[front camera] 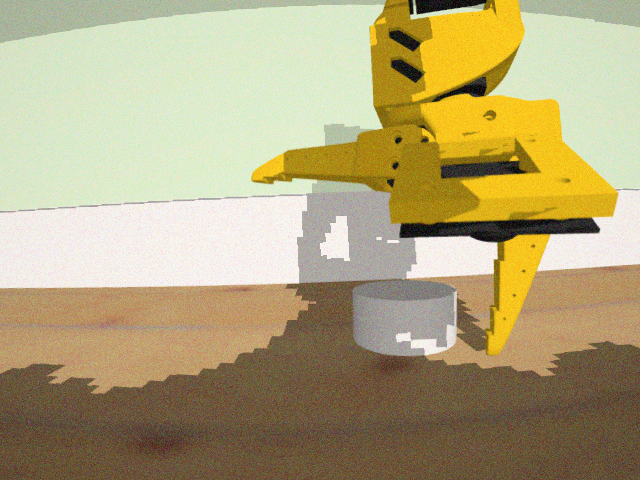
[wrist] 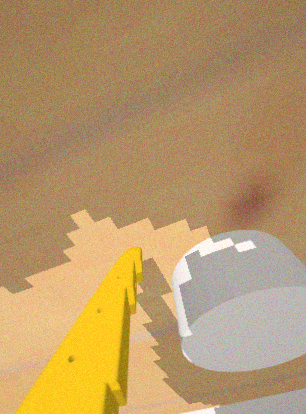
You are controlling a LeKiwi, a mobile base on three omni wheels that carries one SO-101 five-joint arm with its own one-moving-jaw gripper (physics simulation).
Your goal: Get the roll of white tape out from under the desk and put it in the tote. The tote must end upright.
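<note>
The roll of white tape lies flat on the wood floor, mostly in shadow, with a few bright patches on its side. My gripper is wide open and empty. Its fixed jaw points down just right of the roll in the front view, with its tip near the height of the roll's lower edge. In the wrist view this jaw is left of the roll with a gap between them. The moving jaw is swung out level, high above and left of the roll; it is outside the wrist view. The tote does not show.
A white baseboard and a pale green wall stand behind the roll. The wood floor carries a broad dark shadow in front. The arm's shadow falls on the baseboard, the wall and the floor around the roll.
</note>
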